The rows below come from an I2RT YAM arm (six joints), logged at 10 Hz.
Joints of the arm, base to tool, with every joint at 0 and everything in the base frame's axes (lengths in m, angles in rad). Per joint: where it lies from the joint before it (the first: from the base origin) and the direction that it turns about. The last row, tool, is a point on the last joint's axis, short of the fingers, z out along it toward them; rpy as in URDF.
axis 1: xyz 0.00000 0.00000 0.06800 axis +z
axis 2: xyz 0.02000 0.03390 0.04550 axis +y
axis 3: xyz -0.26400 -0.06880 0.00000 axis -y
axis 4: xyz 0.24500 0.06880 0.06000 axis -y
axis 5: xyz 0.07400 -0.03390 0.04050 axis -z
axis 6: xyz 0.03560 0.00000 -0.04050 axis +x
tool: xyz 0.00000 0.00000 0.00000 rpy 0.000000 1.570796 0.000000
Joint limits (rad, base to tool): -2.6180..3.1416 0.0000..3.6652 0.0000..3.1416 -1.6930..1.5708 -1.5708..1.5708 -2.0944..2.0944
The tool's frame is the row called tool.
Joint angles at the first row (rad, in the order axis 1, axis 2, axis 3, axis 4, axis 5, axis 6):
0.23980 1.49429 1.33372 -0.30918 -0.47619 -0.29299
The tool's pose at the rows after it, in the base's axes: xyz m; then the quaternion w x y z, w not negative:
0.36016 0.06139 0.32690 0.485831 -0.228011 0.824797 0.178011
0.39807 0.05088 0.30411 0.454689 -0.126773 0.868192 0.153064
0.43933 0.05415 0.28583 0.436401 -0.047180 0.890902 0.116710
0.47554 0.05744 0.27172 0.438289 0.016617 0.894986 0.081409
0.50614 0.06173 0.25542 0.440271 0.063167 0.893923 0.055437
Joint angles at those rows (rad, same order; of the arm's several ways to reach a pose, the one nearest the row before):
0.12799 1.57643 1.35134 -0.31202 -0.43240 -0.16305
0.10015 1.72351 1.44692 -0.32564 -0.30899 -0.02635
0.10946 1.89221 1.60174 -0.35301 -0.16465 0.08611
0.11738 2.04089 1.75682 -0.36317 -0.03807 0.17345
0.12528 2.17850 1.90539 -0.37934 0.05611 0.23862

